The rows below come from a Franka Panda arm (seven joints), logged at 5 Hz.
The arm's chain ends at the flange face. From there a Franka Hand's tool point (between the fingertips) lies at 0.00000 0.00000 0.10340 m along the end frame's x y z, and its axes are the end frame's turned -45 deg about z.
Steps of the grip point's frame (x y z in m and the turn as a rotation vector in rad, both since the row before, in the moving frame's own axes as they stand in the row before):
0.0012, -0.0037, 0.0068, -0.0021, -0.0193, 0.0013
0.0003, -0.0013, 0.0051, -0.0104, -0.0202, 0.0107
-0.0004, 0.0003, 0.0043, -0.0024, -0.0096, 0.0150
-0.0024, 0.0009, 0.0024, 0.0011, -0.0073, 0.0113
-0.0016, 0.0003, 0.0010, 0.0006, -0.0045, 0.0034
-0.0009, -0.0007, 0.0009, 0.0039, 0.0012, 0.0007
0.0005, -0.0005, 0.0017, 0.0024, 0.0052, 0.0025
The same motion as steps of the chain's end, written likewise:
-0.0005, -0.0050, 0.0068, -0.0151, -0.0122, 0.0013
0.0000, -0.0034, 0.0051, -0.0216, -0.0069, 0.0107
0.0005, -0.0004, 0.0043, -0.0085, -0.0051, 0.0150
-0.0004, 0.0019, 0.0024, -0.0044, -0.0059, 0.0113
-0.0005, 0.0011, 0.0010, -0.0028, -0.0036, 0.0034
-0.0009, 0.0005, 0.0009, 0.0036, -0.0019, 0.0007
-0.0002, -0.0002, 0.0017, 0.0054, 0.0020, 0.0025

